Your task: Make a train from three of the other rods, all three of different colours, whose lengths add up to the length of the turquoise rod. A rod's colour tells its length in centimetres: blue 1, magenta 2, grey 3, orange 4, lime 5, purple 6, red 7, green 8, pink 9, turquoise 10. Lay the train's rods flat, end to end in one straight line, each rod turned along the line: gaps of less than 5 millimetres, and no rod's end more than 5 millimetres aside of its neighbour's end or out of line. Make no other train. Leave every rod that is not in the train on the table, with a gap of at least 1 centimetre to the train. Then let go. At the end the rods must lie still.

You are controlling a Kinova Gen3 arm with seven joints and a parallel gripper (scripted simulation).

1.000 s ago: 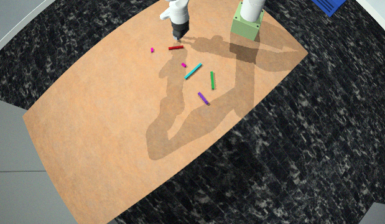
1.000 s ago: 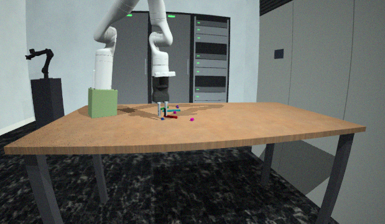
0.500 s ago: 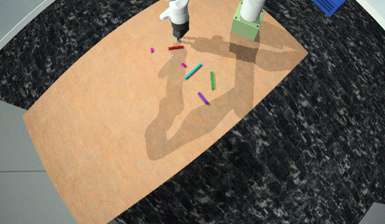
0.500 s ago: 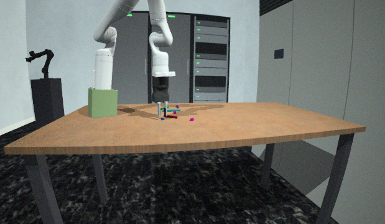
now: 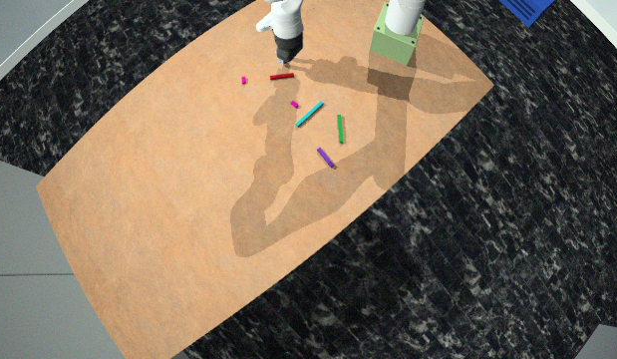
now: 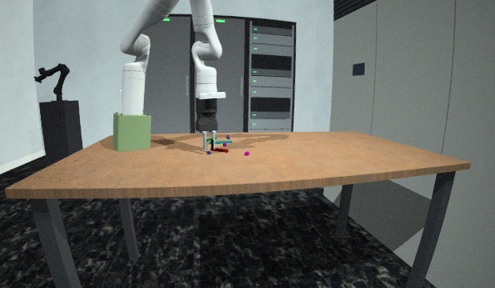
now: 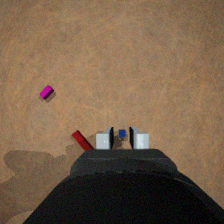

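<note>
Right now the blue rod is 3 cm below my hand. The rest, counted from my hand: turquoise rod (5 cm ahead, 19 cm to the left, 3 cm below); then red rod (4 cm ahead, 4 cm to the left, 3 cm below); then green rod (1 cm ahead, 27 cm to the left, 3 cm below).
</note>
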